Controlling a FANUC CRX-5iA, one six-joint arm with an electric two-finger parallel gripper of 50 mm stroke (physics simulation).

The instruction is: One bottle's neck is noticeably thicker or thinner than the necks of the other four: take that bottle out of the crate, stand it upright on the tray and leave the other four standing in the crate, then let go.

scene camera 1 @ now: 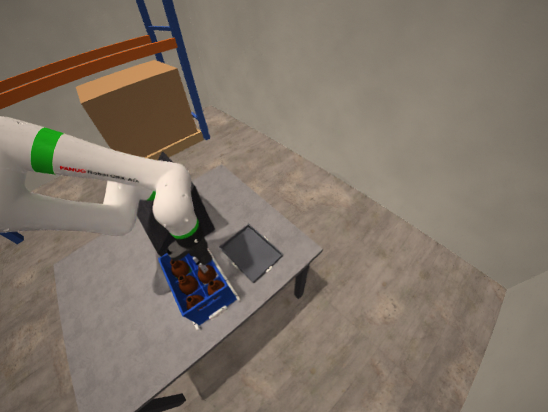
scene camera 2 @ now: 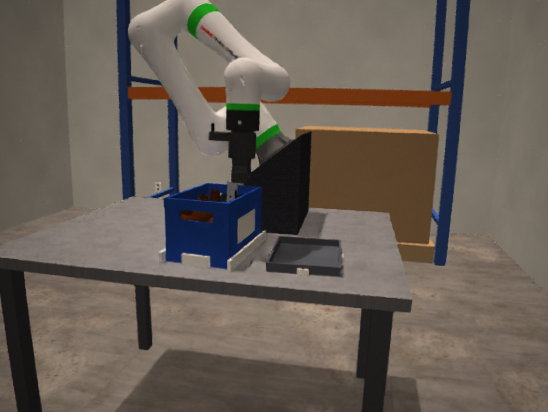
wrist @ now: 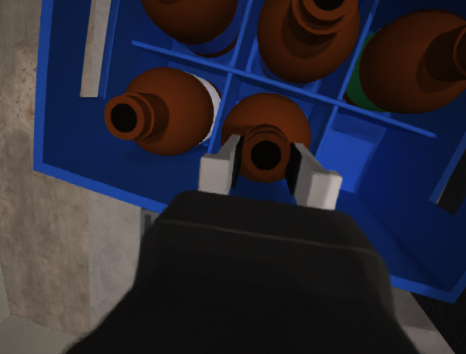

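Where they show: gripper, between the fingertips: (scene camera 1: 203,268) (wrist: 264,155); arm's base, origin of its link: (scene camera 2: 277,154).
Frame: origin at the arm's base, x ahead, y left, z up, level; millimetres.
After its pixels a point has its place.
Observation:
My gripper (scene camera 1: 203,267) {x 408, y -78, z -105 mm} (scene camera 2: 232,193) {x 408, y -78, z -105 mm} (wrist: 264,155) {x 408, y -78, z -105 mm} points down into the blue crate (scene camera 1: 200,316) {x 526, y -203, z -177 mm} (scene camera 2: 197,240) {x 536, y -142, z -183 mm} (wrist: 60,125) {x 538, y -81, z -89 mm} and is shut on the neck of a brown bottle (scene camera 1: 206,276) {x 433, y -89, z -131 mm} (wrist: 270,112) {x 409, y -104, z -128 mm}. This bottle is upright, its body in the middle compartment of its row; its base is hidden, so contact with the crate floor cannot be told. In the wrist view a white-labelled bottle (wrist: 175,112) {x 475, y -95, z -125 mm} is left of it; a blue-labelled (wrist: 192,22) {x 473, y -158, z -138 mm}, a middle (wrist: 305,60) {x 391, y -141, z -130 mm} and a green-labelled bottle (wrist: 410,60) {x 326, y -151, z -127 mm} stand in the other row. The dark tray (scene camera 1: 252,255) {x 443, y 134, z -246 mm} (scene camera 2: 307,252) {x 383, y 141, z -246 mm} is empty.
The compartment (wrist: 347,155) {x 307, y -66, z -243 mm} right of the held bottle in the wrist view is empty. Crate dividers and high walls surround the bottle. White guide strips (scene camera 2: 247,250) {x 440, y -26, z -232 mm} edge the crate on the grey table (scene camera 1: 125,320) {x 277, y -482, z -251 mm} (scene camera 2: 100,230) {x 272, y -568, z -251 mm}. A black pedestal (scene camera 2: 282,195) {x 178, y 42, z -119 mm} stands behind.

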